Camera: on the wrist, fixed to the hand. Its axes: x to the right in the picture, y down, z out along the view.
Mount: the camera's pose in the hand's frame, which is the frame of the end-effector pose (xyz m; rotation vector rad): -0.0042 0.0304 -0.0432 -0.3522 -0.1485 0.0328
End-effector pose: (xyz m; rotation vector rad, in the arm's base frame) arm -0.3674 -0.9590 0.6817 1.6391 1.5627 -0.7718
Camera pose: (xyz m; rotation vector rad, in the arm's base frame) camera -0.3402 -0.9252 0.7121 1.3175 1.4667 -0.5499
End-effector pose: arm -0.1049 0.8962 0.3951 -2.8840 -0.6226 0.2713
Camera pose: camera -0.0876 0.8613 0.4311 2.8513 0.6276 -0.3724
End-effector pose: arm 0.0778 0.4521 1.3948 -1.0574 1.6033 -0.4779
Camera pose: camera 0.0262 0.4620 1.3876 -1.2939 1.6026 -0.0906
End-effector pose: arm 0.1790 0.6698 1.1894 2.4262 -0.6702 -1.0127
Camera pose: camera 0.2003 0.6566 1.2361 2.0458 -0.5260 -1.1950
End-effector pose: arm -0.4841 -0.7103 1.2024 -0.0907 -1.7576 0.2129
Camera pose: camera -0.4427 -0.6773 1.2004 -0.3666 -1.9279 -0.0705
